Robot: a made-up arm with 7 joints. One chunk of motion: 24 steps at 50 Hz.
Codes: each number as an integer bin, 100 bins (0 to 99) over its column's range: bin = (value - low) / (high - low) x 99, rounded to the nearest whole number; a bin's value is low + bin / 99 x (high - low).
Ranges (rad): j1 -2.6..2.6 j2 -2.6..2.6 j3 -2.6..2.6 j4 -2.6..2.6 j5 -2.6..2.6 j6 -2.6..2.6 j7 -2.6..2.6
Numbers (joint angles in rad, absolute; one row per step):
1: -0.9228 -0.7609 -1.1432 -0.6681 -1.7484 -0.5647 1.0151
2: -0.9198 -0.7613 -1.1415 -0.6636 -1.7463 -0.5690 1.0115
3: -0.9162 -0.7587 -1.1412 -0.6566 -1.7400 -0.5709 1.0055
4: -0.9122 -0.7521 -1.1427 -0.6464 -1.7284 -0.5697 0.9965
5: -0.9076 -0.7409 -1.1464 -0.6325 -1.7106 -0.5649 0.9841
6: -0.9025 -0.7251 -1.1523 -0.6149 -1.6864 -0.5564 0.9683
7: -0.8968 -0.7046 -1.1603 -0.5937 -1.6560 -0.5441 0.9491
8: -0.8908 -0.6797 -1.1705 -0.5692 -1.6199 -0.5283 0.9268
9: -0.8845 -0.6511 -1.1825 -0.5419 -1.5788 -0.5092 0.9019
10: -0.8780 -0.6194 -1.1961 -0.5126 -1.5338 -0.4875 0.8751
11: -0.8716 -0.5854 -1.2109 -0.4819 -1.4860 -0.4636 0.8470
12: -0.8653 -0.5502 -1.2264 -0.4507 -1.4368 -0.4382 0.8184
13: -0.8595 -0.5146 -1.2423 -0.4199 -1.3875 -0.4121 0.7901
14: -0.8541 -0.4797 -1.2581 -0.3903 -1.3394 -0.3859 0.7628
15: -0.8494 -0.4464 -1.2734 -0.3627 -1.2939 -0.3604 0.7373
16: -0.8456 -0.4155 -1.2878 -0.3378 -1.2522 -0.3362 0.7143
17: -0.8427 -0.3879 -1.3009 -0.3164 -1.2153 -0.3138 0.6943
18: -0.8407 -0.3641 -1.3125 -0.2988 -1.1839 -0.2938 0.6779
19: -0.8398 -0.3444 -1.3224 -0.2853 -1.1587 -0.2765 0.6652
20: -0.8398 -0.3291 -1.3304 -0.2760 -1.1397 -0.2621 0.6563
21: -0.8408 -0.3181 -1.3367 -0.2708 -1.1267 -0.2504 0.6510
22: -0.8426 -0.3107 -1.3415 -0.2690 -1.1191 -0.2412 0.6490
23: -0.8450 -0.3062 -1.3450 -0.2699 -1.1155 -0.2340 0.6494
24: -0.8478 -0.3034 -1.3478 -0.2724 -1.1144 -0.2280 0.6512
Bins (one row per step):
1: 32 35 28 37 16 39 69
2: 32 35 28 37 16 39 69
3: 32 35 28 37 16 39 69
4: 32 35 28 37 17 39 68
5: 32 35 28 37 17 39 68
6: 32 36 28 38 17 39 68
7: 32 36 27 38 18 39 68
8: 33 37 27 39 19 39 67
9: 33 37 27 39 19 40 67
10: 33 38 27 40 20 40 66
11: 33 38 26 40 21 41 66
12: 33 39 26 41 22 41 65
13: 33 40 26 42 23 42 65
14: 33 40 26 42 24 42 64
15: 33 41 25 43 25 43 64
16: 33 42 25 43 26 43 63
17: 33 42 25 43 26 44 63
18: 33 43 25 44 27 44 62
19: 34 43 24 44 27 44 62
20: 34 43 24 44 28 45 62
21: 33 43 24 44 28 45 62
22: 33 44 24 44 28 45 62
23: 33 44 24 44 28 45 62
24: 33 44 24 44 28 45 62

